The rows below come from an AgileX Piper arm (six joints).
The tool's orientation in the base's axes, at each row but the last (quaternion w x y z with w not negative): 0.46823 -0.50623 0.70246 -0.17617; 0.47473 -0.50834 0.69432 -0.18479; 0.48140 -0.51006 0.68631 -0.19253; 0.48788 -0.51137 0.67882 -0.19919; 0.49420 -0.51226 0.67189 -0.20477; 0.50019 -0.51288 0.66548 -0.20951; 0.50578 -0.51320 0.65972 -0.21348; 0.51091 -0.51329 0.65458 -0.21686; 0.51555 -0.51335 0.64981 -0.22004; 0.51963 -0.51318 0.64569 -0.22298; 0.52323 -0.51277 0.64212 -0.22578
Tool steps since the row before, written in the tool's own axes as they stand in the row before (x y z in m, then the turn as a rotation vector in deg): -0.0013 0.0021 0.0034 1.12 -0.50 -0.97; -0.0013 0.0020 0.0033 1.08 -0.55 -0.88; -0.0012 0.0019 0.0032 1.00 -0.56 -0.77; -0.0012 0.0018 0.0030 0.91 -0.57 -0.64; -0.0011 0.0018 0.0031 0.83 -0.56 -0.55; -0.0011 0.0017 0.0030 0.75 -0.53 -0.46; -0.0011 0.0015 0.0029 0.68 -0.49 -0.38; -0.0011 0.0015 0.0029 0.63 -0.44 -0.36; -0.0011 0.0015 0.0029 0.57 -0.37 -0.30; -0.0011 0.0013 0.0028 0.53 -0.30 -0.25; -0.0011 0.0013 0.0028 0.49 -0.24 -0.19
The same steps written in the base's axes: 0.0018 0.0028 -0.0026 -0.59 -1.41 0.31; 0.0018 0.0027 -0.0025 -0.49 -1.38 0.32; 0.0018 0.0026 -0.0024 -0.39 -1.29 0.31; 0.0017 0.0025 -0.0022 -0.27 -1.18 0.31; 0.0018 0.0024 -0.0022 -0.20 -1.09 0.30; 0.0018 0.0023 -0.0021 -0.13 -0.98 0.27; 0.0018 0.0022 -0.0019 -0.08 -0.88 0.24; 0.0019 0.0022 -0.0018 -0.09 -0.82 0.21; 0.0019 0.0023 -0.0018 -0.07 -0.72 0.16; 0.0019 0.0022 -0.0016 -0.06 -0.65 0.10; 0.0019 0.0022 -0.0016 -0.03 -0.57 0.05
